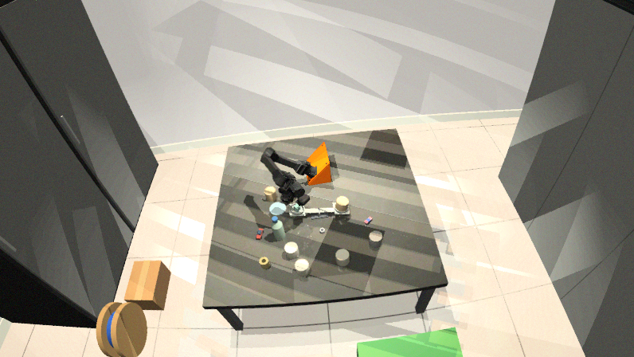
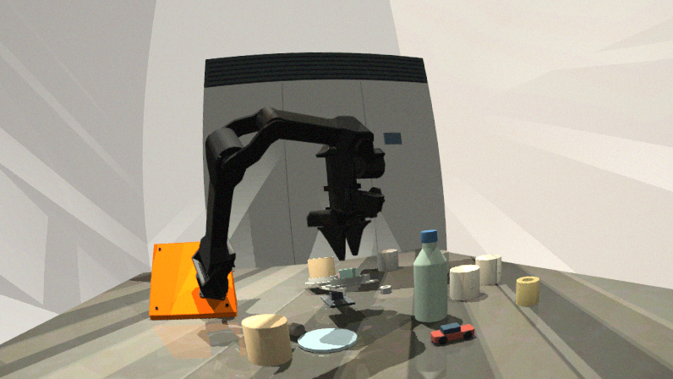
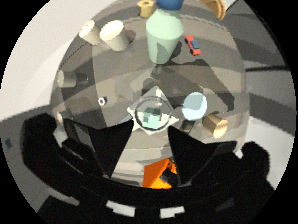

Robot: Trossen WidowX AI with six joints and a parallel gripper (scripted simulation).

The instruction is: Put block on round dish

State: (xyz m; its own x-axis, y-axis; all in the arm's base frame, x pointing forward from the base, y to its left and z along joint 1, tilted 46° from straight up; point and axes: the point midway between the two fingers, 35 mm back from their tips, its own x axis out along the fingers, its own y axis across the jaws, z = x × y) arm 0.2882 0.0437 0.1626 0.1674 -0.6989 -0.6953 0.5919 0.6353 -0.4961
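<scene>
Now: gripper tip 4 cm above the pale green block. The rest, counted from my gripper tip: pebble (12 cm behind, 8 cm to the right, 12 cm below); then pale green bottle (13 cm ahead, 10 cm to the right, 1 cm below); then balance (2 cm behind, 12 cm to the left, 9 cm below).
</scene>
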